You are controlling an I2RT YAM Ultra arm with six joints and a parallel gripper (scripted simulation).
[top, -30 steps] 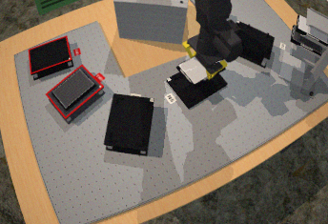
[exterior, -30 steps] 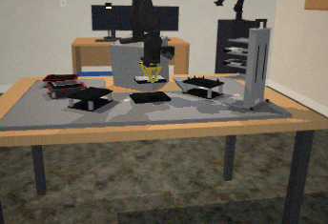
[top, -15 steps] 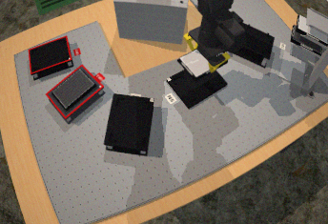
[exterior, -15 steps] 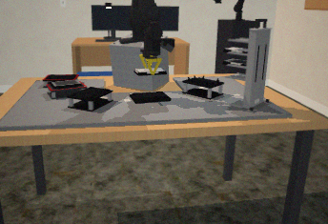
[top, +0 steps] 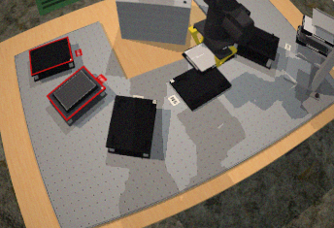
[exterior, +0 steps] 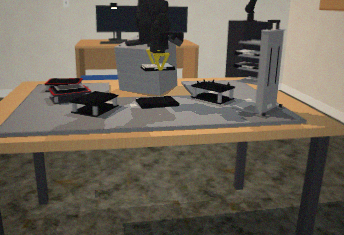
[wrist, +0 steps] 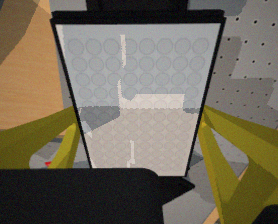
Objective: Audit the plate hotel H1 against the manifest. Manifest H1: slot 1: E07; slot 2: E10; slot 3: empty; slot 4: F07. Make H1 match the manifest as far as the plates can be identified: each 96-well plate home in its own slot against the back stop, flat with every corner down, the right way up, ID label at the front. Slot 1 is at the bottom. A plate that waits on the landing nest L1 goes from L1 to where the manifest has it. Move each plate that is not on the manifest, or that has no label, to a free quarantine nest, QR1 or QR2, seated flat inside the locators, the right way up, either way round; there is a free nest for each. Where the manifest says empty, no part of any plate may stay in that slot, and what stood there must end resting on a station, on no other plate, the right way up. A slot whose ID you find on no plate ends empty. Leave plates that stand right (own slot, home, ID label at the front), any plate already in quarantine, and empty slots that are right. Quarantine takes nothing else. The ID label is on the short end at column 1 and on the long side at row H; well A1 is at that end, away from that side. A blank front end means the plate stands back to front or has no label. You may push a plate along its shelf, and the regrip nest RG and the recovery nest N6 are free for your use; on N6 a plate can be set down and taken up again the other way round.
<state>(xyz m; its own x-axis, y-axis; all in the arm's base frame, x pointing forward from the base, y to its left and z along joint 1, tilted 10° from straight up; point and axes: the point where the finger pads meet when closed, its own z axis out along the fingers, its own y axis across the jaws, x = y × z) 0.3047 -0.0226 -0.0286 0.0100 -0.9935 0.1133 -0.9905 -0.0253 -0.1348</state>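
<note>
My gripper is now 27 cm to the right of the black regrip nest RG, 11 cm above it and 2 cm past it. From my hand the other things lie so: A1 mark: 28 cm to the left, 11 cm behind, 10 cm below; then flat black recovery nest N6: 16 cm below; then black landing nest L1: 26 cm to the right, 12 cm below, 2 cm ahead.
</note>
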